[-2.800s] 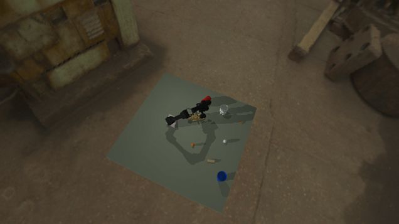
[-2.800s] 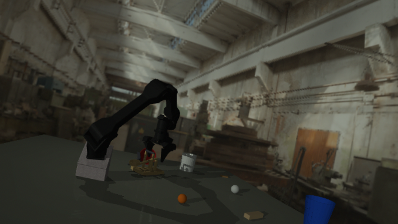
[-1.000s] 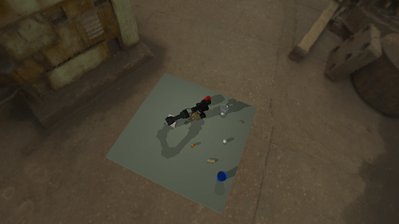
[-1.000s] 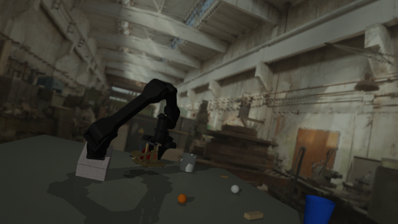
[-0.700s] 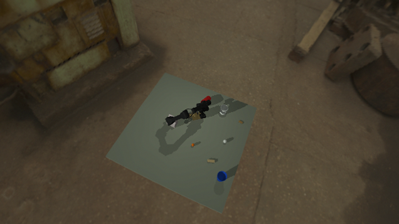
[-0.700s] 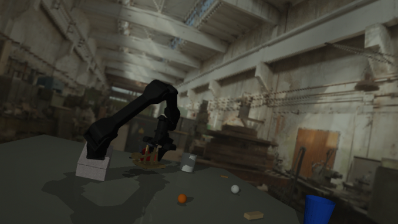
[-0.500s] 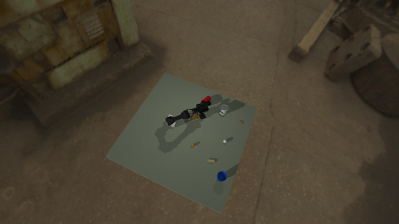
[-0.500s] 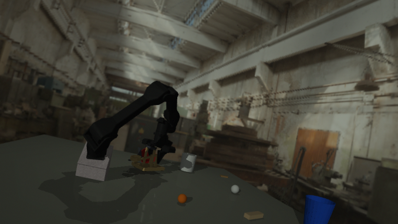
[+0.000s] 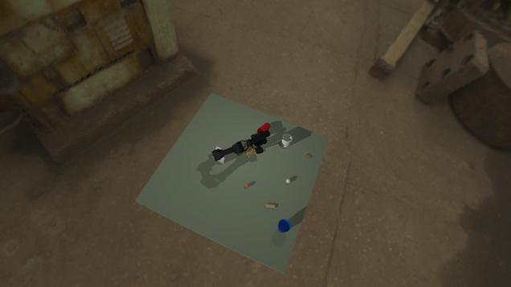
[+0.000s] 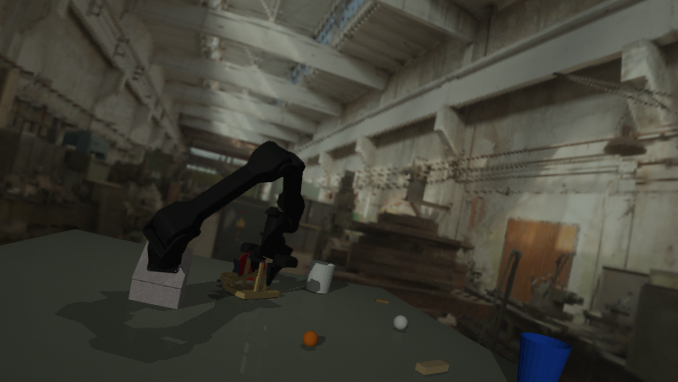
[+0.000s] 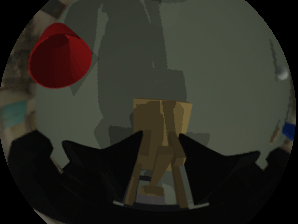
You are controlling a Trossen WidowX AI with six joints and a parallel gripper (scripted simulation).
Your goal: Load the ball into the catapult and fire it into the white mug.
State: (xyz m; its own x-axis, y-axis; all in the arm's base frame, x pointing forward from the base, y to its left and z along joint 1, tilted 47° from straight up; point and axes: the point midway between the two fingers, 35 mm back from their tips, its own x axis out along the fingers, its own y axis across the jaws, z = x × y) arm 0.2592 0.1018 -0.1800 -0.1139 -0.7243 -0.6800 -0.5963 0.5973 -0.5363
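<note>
Now: the orange ball 360 mm to the right of my gripper tip, 60 mm ahead of it and 20 mm below it. From my gripper tip the other things lie so: white mug (230 mm ahead, 180 mm to the left); then white ball (370 mm ahead, 190 mm to the right, 10 mm below); then catapult (60 mm behind, 30 mm to the right, 20 mm above).
</note>
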